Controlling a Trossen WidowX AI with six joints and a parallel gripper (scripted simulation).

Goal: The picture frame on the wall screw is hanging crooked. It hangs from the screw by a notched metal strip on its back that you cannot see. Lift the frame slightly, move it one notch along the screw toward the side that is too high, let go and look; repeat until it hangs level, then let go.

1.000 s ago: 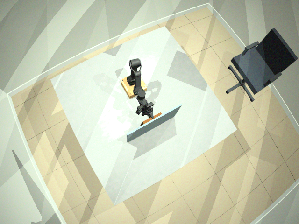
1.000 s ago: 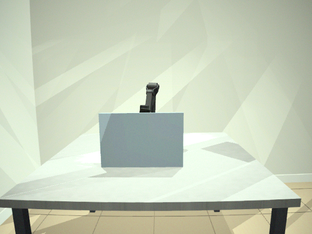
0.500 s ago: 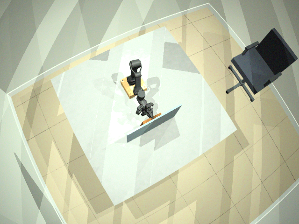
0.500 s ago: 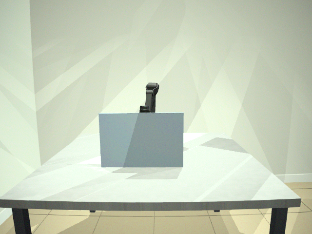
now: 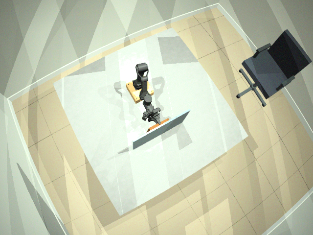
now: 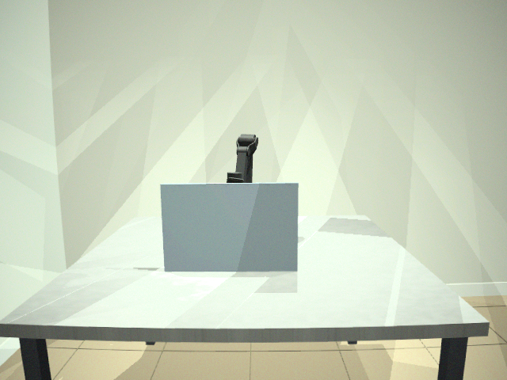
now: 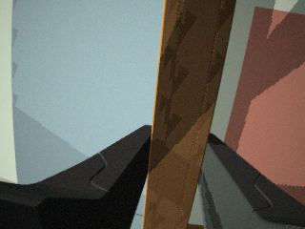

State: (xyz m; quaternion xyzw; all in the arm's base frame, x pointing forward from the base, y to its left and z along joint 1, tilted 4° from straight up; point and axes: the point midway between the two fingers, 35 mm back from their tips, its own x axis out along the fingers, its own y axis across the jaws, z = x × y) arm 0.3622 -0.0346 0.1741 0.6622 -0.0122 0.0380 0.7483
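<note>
The picture frame lies 5 cm below my gripper tip, 1 cm to the right of it and 1 cm ahead of it. The rest, counted from my gripper tip: wall panel (7 cm below, 2 cm ahead).
</note>
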